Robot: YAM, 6 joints.
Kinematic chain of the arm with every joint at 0, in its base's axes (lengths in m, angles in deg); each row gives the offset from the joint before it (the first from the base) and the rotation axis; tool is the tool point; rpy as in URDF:
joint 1: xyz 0 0 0.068 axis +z
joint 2: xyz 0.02 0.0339 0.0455 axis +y
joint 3: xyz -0.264 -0.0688 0 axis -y
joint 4: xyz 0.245 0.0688 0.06 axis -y
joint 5: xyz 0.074 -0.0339 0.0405 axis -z
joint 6: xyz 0.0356 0 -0.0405 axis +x
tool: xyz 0 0 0 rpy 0 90 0
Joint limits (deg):
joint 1: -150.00..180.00
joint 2: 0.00..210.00
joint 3: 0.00..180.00
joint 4: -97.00..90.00
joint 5: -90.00..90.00
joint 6: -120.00..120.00
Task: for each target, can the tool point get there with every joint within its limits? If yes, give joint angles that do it. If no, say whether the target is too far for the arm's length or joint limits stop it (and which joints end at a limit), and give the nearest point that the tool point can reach.
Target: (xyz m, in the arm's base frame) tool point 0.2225 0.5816 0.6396
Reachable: no: too far | nearest point 0.1756 0.4590 0.5251 | short by 0.174 m
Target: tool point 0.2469 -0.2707 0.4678
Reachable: yes | joints -42.60 104.27 126.17 -54.83 64.48 0.53
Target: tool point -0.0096 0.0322 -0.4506
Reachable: no: joint limits stop it (at a limit: joint 2) | nearest point -0.0250 0.0838 -0.3424 | short by 0.121 m
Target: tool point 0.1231 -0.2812 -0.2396
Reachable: yes | joints -72.69 183.80 86.19 3.99 -71.99 -50.65
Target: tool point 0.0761 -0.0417 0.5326
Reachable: yes | joints -14.88 46.06 86.53 -26.77 35.67 65.01
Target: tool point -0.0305 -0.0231 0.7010
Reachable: yes | joints -115.20 69.31 128.82 11.22 29.94 16.04
